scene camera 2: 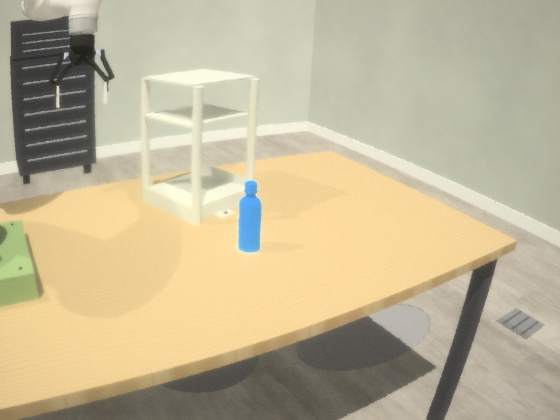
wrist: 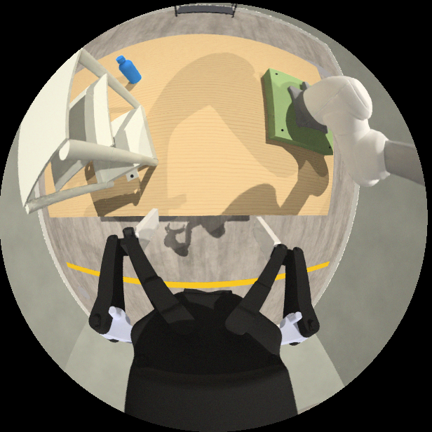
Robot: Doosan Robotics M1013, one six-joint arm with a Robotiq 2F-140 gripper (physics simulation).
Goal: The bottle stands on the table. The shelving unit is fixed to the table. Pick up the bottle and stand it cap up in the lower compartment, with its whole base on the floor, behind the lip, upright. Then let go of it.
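Places are measured from the arm's base along level axes (x down, y ahead, z right), in metres.
Pixels of known places: gripper, fingertip midpoint: (scene camera 2: 81,105).
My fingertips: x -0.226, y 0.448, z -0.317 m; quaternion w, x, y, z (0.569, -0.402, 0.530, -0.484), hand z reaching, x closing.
Ahead of a thing's pixels: the offset from my fingertips to its top centre. "spot": to the spot under its first point. Level surfaces: height alone.
The blue bottle @[dx +0.123, dy +0.223, dz +0.540 m] (scene camera 2: 249,224) (wrist: 131,71) stands upright, cap up, on the table @[dx +0.285 m] (scene camera 2: 320,260) (wrist: 220,80). In the scene view it is in front of and a little right of the shelving unit. The cream shelving unit @[dx -0.082, dy +0.271, dz +0.228 m] (scene camera 2: 197,150) (wrist: 100,151) has a top board, a middle shelf and a lower compartment with a raised lip; no bottle shows in it. My gripper (scene camera 2: 81,95) (wrist: 206,220) is open and empty, fingers pointing down. It hangs high and to the left of the unit in the scene view, well away from the bottle.
A green base plate (scene camera 2: 20,280) (wrist: 277,107) carries the arm's foot at the left in the scene view. A small white tab @[spot: dx +0.279, dy +0.286, dz +0.354 m] (scene camera 2: 225,213) (wrist: 131,175) sits at the unit's foot. A dark slatted cabinet (scene camera 2: 55,115) stands behind the table. The unit's corner posts rise around its compartments.
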